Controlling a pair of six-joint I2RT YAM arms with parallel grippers.
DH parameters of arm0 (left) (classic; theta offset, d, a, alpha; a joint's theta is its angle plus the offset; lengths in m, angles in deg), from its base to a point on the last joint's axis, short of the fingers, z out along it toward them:
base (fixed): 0 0 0 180
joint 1: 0 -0.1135 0.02 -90
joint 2: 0 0 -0.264 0
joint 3: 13.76 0 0.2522 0
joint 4: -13.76 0 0.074 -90
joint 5: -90 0 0 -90
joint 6: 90 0.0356 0 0
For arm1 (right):
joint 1: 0 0.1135 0.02 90
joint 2: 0 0 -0.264 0
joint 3: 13.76 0 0.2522 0
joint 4: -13.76 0 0.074 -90
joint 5: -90 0 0 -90
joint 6: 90 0.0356 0 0
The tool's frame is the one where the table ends.
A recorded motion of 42 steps. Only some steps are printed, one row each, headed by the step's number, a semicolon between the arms.
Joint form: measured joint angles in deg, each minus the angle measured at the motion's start. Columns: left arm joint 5, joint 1, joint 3, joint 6, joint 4, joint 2; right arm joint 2, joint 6, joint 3, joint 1, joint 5, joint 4.
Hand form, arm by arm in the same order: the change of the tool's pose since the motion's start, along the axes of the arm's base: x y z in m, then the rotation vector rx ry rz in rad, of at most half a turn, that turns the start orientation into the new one. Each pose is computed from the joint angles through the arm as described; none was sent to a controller.
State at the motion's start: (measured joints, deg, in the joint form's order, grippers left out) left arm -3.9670 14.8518 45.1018 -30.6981 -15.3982 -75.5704; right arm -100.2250 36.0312 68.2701 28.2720 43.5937 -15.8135
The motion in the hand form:
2: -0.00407 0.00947 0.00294 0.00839 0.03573 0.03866; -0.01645 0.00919 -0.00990 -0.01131 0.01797 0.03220
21: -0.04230 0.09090 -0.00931 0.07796 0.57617 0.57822; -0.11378 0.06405 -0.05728 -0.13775 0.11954 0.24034
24: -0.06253 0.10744 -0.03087 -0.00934 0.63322 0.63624; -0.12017 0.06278 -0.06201 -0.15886 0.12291 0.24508
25: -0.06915 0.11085 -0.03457 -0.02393 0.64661 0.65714; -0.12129 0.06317 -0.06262 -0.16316 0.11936 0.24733
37: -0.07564 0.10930 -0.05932 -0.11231 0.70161 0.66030; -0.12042 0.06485 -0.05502 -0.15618 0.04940 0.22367
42: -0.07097 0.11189 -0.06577 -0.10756 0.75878 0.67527; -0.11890 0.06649 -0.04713 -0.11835 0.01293 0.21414
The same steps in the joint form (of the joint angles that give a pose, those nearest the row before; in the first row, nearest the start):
2: 0.33 -1.71 0.46 -0.39 -3.76 1.22; 0.98 0.66 -3.30 2.54 -0.50 1.55
21: 7.89 -19.10 4.42 -12.09 -37.73 0.24; 2.47 4.92 -14.86 20.15 -5.46 5.35
24: 3.65 -24.94 -1.88 -11.76 -35.76 2.27; 2.78 4.83 -16.13 20.92 -6.32 5.31
25: 3.17 -26.34 -3.32 -11.85 -35.87 3.17; 2.78 4.68 -16.24 21.14 -6.60 5.31
37: -1.53 -27.15 -8.04 -13.53 -31.82 1.44; 4.04 4.26 -16.28 21.46 -9.46 7.08
42: -1.33 -27.56 -6.99 -13.88 -32.57 -2.10; 5.05 4.76 -16.31 21.46 -9.66 9.40

